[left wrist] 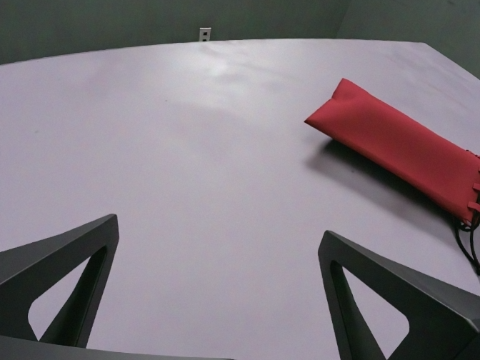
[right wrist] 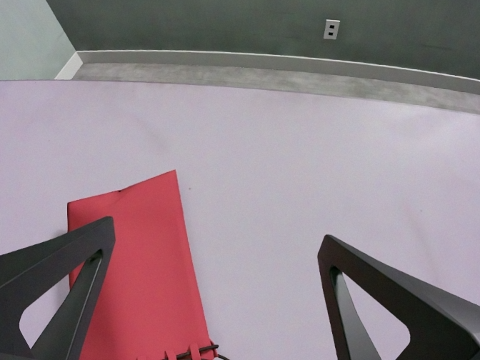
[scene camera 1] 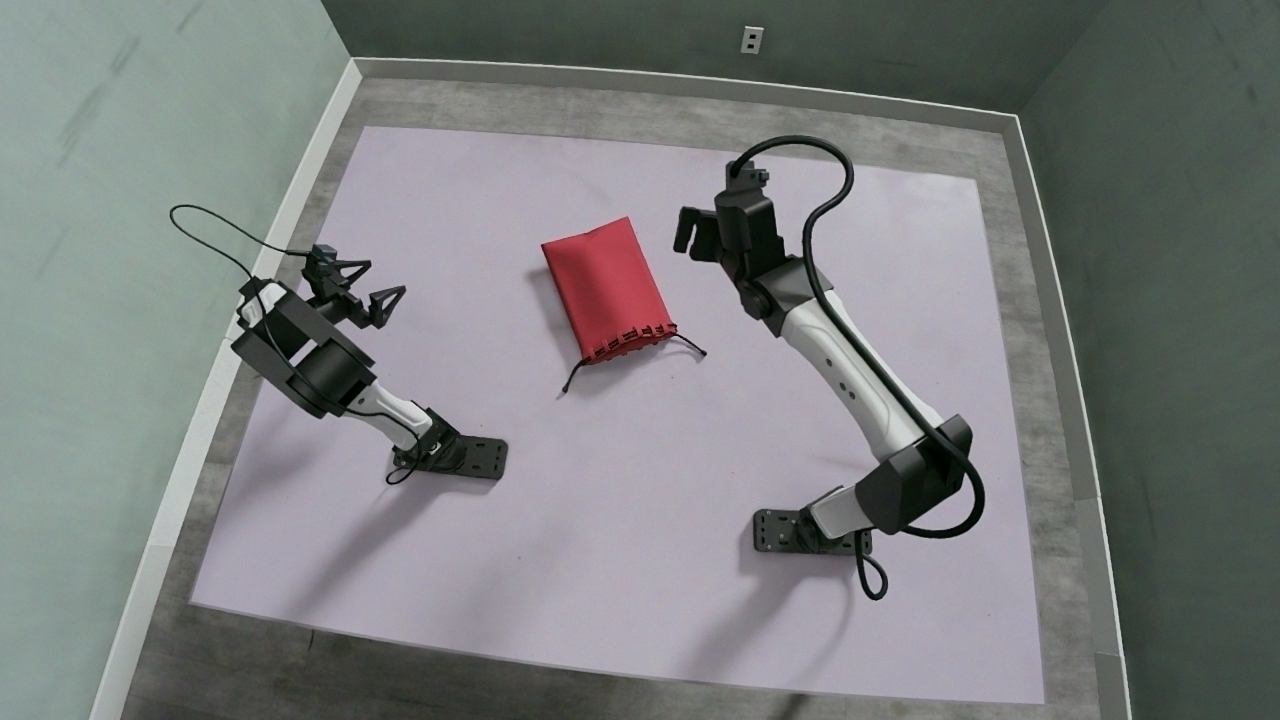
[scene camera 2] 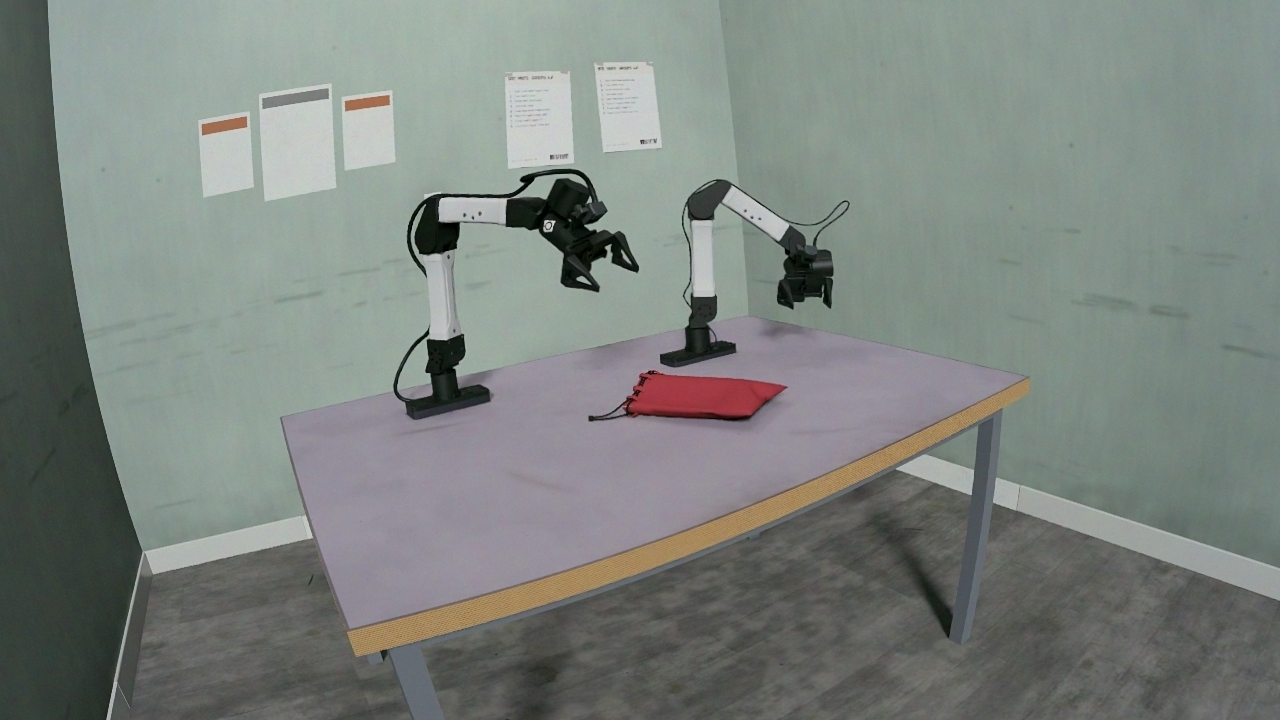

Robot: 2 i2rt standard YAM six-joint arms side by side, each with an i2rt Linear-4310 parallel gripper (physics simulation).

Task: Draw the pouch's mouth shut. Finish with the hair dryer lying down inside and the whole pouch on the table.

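Observation:
The red pouch point(scene camera 1: 608, 286) point(scene camera 2: 698, 396) point(left wrist: 400, 150) point(right wrist: 145, 280) lies flat on the table. Its laced mouth faces the arm bases in scene camera 1, and a black cord end sticks out at each side of it. The mouth's edge bows slightly; I cannot tell how tightly it is shut. The hair dryer does not show. My left gripper point(scene camera 1: 386, 275) point(scene camera 2: 807, 307) point(left wrist: 222, 234) is open and empty, above the table left of the pouch in scene camera 1. My right gripper point(scene camera 1: 687, 241) point(scene camera 2: 617, 279) point(right wrist: 221, 237) is open and empty, raised right of the pouch there.
The lilac table point(scene camera 1: 581, 555) point(scene camera 2: 501, 510) carries both arm bases, one at the left point(scene camera 1: 483, 456) and one at the right point(scene camera 1: 776, 530) in scene camera 1. Black cables loop off both arms. Walls stand around the table.

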